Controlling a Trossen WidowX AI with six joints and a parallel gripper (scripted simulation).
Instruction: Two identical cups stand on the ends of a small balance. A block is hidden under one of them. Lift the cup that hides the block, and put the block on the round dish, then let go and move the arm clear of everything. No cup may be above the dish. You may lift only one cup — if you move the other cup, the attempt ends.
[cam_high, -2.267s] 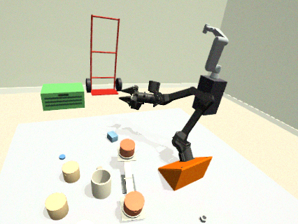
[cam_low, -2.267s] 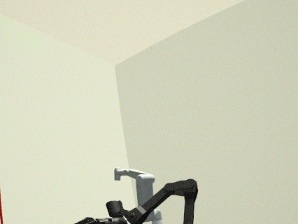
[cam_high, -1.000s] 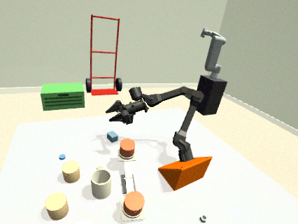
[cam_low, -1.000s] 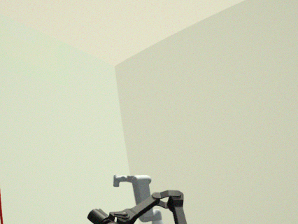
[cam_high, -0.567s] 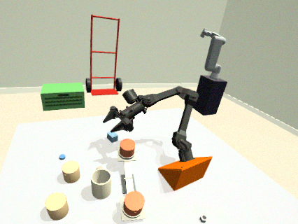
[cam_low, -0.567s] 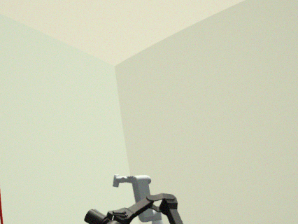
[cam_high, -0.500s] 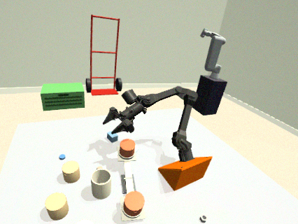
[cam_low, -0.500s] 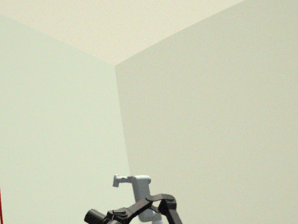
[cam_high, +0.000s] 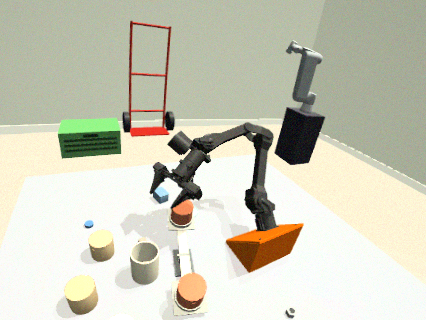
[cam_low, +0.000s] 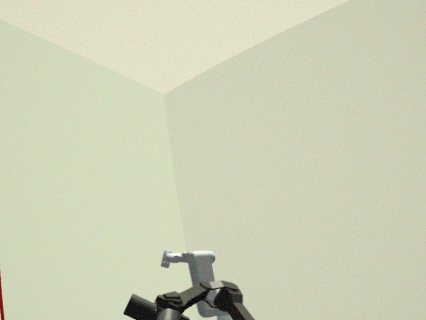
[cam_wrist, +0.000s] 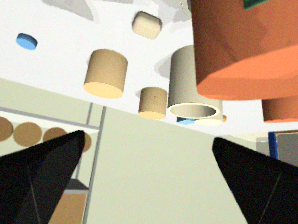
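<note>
My gripper tip is now 20 mm past the orange cup, 280 mm to the right of it and 100 mm above it. The rest, counted from my gripper tip: beige mug (70 mm ahead, 130 mm to the left, 120 mm below); pale round dish (130 mm behind, 110 mm to the right, 160 mm below); white block (20 mm behind, 260 mm to the left, 120 mm below).
</note>
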